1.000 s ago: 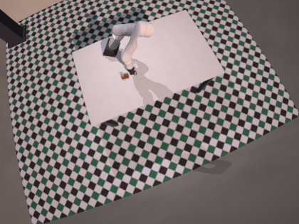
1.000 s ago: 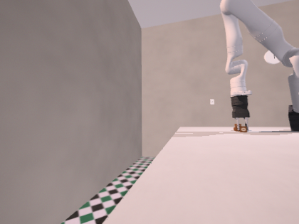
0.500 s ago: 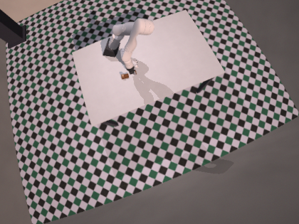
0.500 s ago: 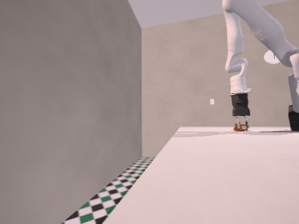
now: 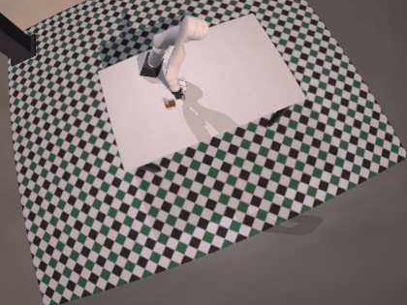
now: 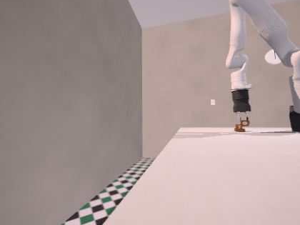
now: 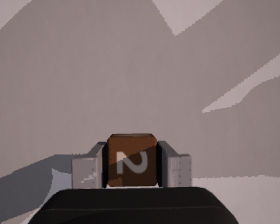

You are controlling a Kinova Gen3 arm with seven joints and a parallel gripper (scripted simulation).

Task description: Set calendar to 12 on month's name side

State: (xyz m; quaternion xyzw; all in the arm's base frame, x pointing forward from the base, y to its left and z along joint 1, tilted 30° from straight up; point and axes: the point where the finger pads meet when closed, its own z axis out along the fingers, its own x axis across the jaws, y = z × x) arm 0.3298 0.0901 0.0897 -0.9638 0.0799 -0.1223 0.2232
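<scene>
Right now the brown wooden tray is 1 cm behind my hand, 11 cm to the right of it and 5 cm below it. The rest, counted from my hand: brown cube 1 cm below.
</scene>
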